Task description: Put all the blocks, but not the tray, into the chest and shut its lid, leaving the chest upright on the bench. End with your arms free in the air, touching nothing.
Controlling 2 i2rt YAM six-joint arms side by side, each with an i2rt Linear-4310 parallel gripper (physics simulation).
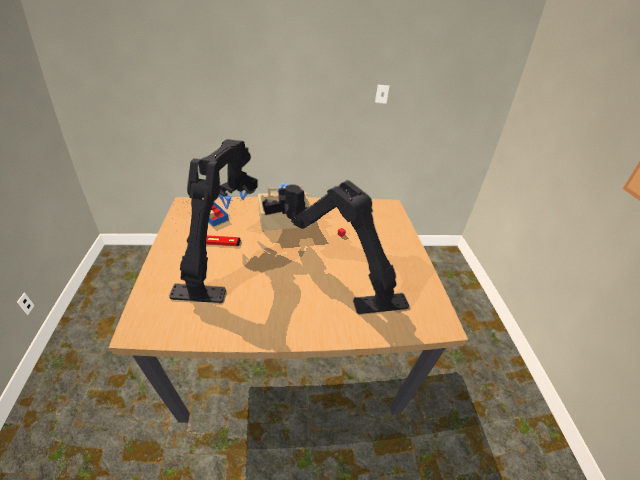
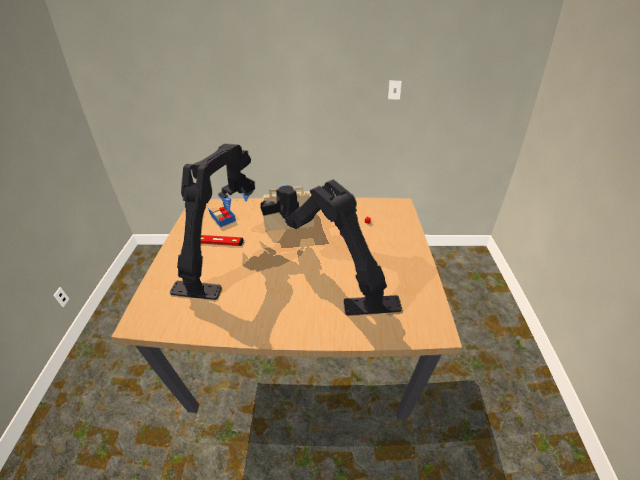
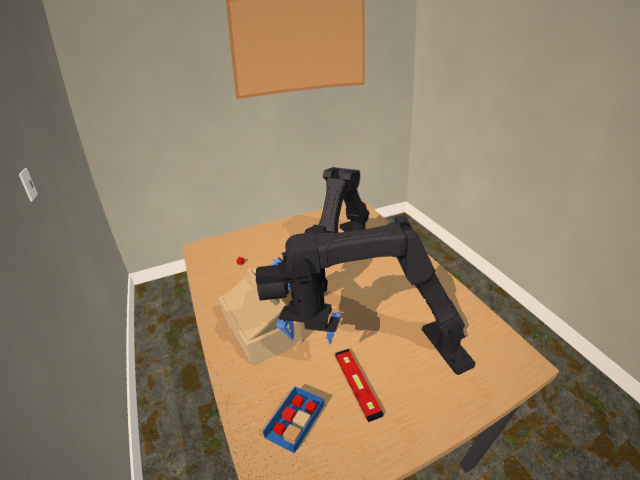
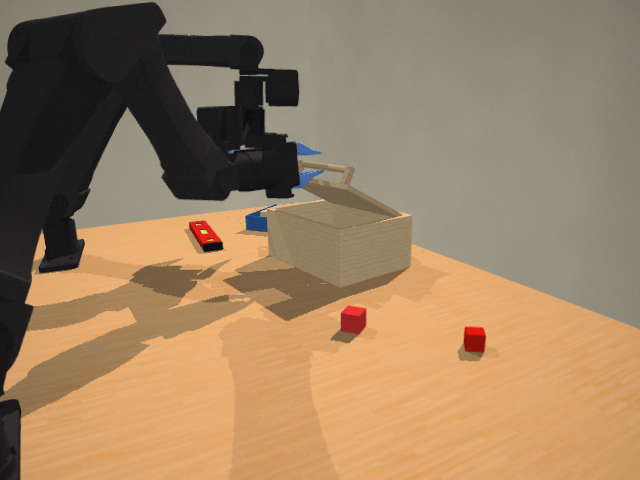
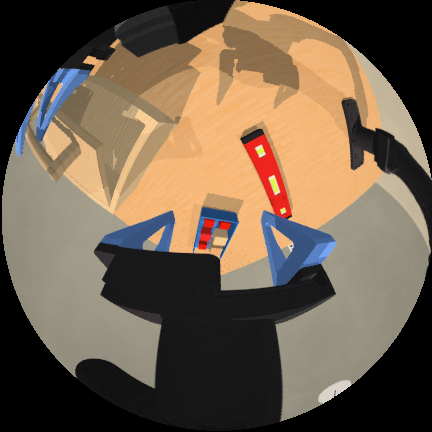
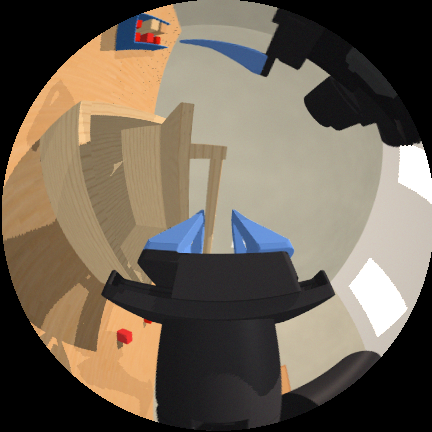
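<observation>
The wooden chest stands upright, its lid partly raised. My right gripper is slightly open at the lid's handle, holding nothing; whether it touches is unclear. My left gripper is wide open and empty above the bench. The blue tray holds several red blocks and two tan blocks. Two loose red blocks lie beside the chest. Much of the chest's inside is hidden.
A red spirit level lies on the bench near the tray and left arm. The left arm's wrist hangs close to the chest and the right gripper. Both arm bases stand near the bench's front edge.
</observation>
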